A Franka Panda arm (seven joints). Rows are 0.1 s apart.
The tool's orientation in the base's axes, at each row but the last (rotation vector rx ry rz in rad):
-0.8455, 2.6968, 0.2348
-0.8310, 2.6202, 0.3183
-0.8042, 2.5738, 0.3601
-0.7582, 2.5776, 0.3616
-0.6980, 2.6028, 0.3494
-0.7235, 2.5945, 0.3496
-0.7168, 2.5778, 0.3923
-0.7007, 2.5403, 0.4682
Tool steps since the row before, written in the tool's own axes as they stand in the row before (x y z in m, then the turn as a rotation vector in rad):
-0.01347, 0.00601, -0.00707, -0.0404, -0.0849, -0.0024
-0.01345, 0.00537, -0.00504, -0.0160, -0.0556, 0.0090
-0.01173, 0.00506, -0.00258, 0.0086, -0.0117, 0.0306
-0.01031, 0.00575, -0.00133, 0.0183, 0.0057, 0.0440
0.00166, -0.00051, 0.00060, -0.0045, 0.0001, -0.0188
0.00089, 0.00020, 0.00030, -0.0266, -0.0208, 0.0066
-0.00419, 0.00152, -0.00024, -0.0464, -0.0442, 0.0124
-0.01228, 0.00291, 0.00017, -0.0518, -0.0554, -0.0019
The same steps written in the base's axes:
0.00535, 0.01029, 0.01154, 0.0801, -0.0482, 0.0103
0.00559, 0.00950, 0.01066, 0.0475, -0.0335, -0.0071
0.00496, 0.00875, 0.00828, 0.0100, -0.0025, -0.0323
0.00416, 0.00888, 0.00671, -0.0028, 0.0122, -0.0463
-0.00084, -0.00092, -0.00135, -0.0027, -0.0045, 0.0186
-0.00070, -0.00012, -0.00065, 0.0340, -0.0035, 0.0038
0.00233, 0.00293, 0.00244, 0.0639, -0.0124, 0.0047
0.00784, 0.00725, 0.00672, 0.0693, -0.0255, 0.0172

